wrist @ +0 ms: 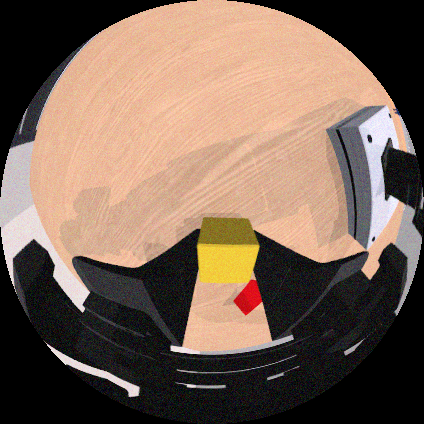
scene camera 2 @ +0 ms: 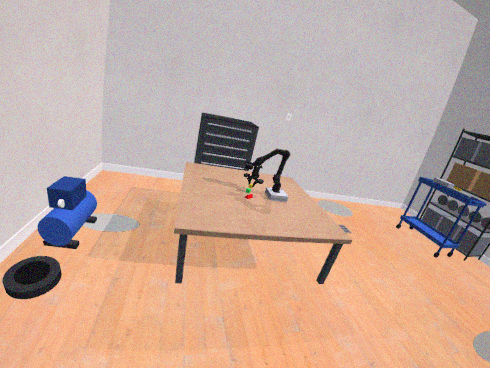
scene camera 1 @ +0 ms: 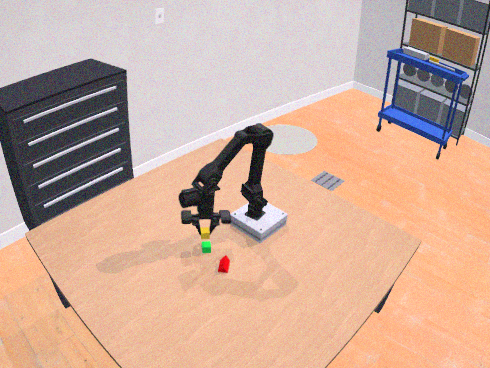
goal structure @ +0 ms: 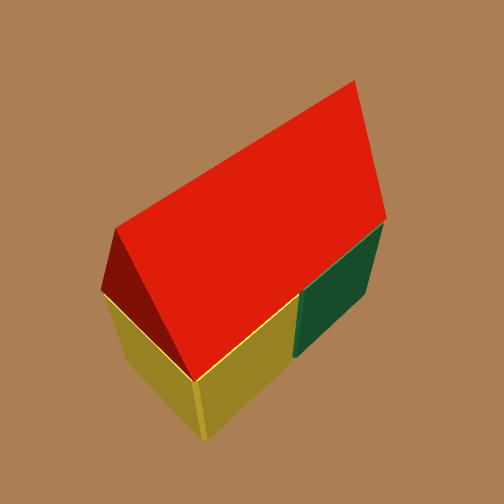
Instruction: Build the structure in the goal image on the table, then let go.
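Seen in the pictures: gripper, between the fingertips: (wrist: pixel 224 234) (scene camera 2: pixel 250 186) (scene camera 1: pixel 204 234); arm's base, origin of its link: (scene camera 2: pixel 275 191) (scene camera 1: pixel 255 213).
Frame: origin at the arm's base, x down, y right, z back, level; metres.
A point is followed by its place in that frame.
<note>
My gripper (scene camera 1: pixel 205 231) @[y 0.086, x 0.012, z -0.219 m] (scene camera 2: pixel 252 184) @[y 0.086, x 0.012, z -0.219 m] (wrist: pixel 224 234) @[y 0.086, x 0.012, z -0.219 m] is shut on a yellow cube (scene camera 1: pixel 205 233) @[y 0.069, x -0.012, z -0.234 m] (scene camera 2: pixel 251 186) @[y 0.063, x 0.000, z -0.224 m] (wrist: pixel 226 262) @[y 0.084, x -0.015, z -0.220 m] and holds it in the air, with one finger on either side. A green cube (scene camera 1: pixel 206 247) @[y 0.042, x 0.026, z -0.262 m] (scene camera 2: pixel 248 190) @[y 0.038, x 0.031, z -0.255 m] sits on the table; in the scene camera 1 view it shows just below the yellow cube, with a small gap between them. The green cube does not show in the wrist view. A red block (scene camera 1: pixel 224 265) @[y -0.067, x 0.030, z -0.294 m] (scene camera 2: pixel 249 196) @[y -0.067, x 0.040, z -0.280 m] (wrist: pixel 248 298) @[y -0.046, x 0.041, z -0.280 m] with a pointed, wedge-like end lies on the table near the green cube, apart from it.
The arm's white base plate (scene camera 1: pixel 272 220) @[y -0.080, x -0.001, z 0.007 m] (scene camera 2: pixel 280 196) @[y -0.098, x 0.007, z 0.005 m] (wrist: pixel 382 125) stands on the wooden table (scene camera 1: pixel 150 305) @[y 0.019, x 0.055, z -0.608 m] (scene camera 2: pixel 220 220) @[y -0.437, x 0.055, z -0.618 m], to the right of the cubes. A dark drawer cabinet (scene camera 1: pixel 70 145) (scene camera 2: pixel 227 140) stands behind the table. A blue cart (scene camera 1: pixel 412 125) stands away on the floor.
</note>
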